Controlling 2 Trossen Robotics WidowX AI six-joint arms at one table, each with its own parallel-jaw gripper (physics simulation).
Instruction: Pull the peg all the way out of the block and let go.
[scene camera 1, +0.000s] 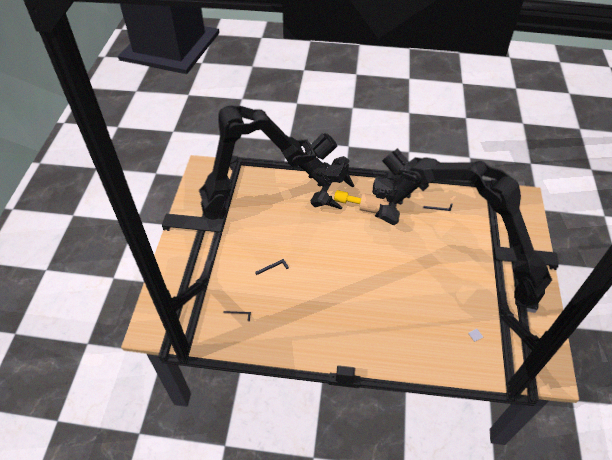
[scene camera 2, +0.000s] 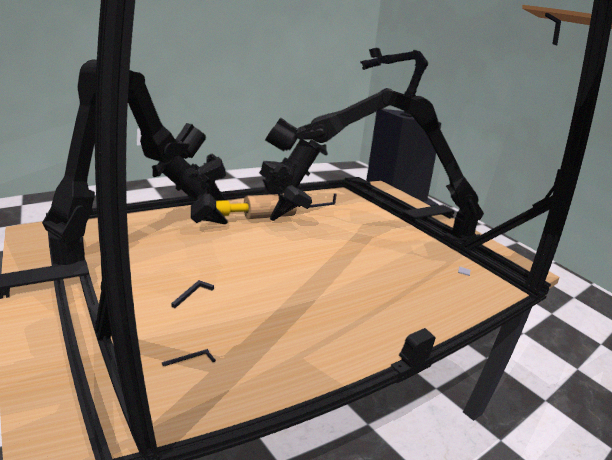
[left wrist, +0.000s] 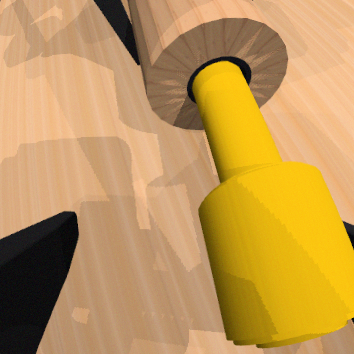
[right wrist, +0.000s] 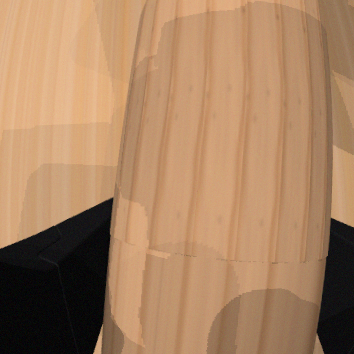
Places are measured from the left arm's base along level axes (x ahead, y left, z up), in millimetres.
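Where they show: left gripper, between the fingertips: (scene camera 1: 347, 197) (scene camera 2: 225, 212) (left wrist: 202, 227); right gripper, between the fingertips: (scene camera 1: 377, 209) (scene camera 2: 266, 215) (right wrist: 207, 211); left arm's base, origin of its link: (scene camera 1: 214, 213) (scene camera 2: 68, 260); right arm's base, origin of its link: (scene camera 1: 526, 298) (scene camera 2: 463, 233).
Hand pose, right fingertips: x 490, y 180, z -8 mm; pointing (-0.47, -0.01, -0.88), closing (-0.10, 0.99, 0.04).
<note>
Each offset is from my right fingertips to the top centre of the thing. Level surfaces: height alone.
A yellow peg @[dx -77, dy -3, dz +45 mm] (scene camera 1: 341, 196) (scene camera 2: 223, 208) (left wrist: 285, 250) with a thick head lies roughly level, its thinner shaft in the dark-rimmed hole of a round wooden block @[dx +7, dy -1, dz +52 mm] (scene camera 1: 369, 203) (scene camera 2: 260, 206) (left wrist: 270, 60) (right wrist: 230, 125). A length of shaft shows outside the hole; its inner end is hidden. My left gripper (scene camera 1: 347, 196) (scene camera 2: 225, 209) (left wrist: 202, 227) is open, its fingers on either side of the peg's head; in the left wrist view the head lies close to the right-hand finger, and a wide gap separates it from the left-hand one. My right gripper (scene camera 1: 382, 205) (right wrist: 207, 211) is shut on the block.
Dark L-shaped keys lie on the wooden table @[dz -11 mm] (scene camera 1: 350, 300): one @[dx +185, dy +71, dz +20 mm] (scene camera 1: 438, 207) (scene camera 2: 325, 203) beyond my right gripper, two @[dx -246, dy -317, dz -4 mm] (scene camera 1: 271, 267) @[dx -290, dy -492, dz -6 mm] (scene camera 1: 237, 312) at the left. A small grey tile @[dx +361, dy -352, dz -9 mm] (scene camera 1: 475, 335) (scene camera 2: 464, 271) lies front right. A black frame borders the table, with a small box (scene camera 1: 346, 373) at front.
</note>
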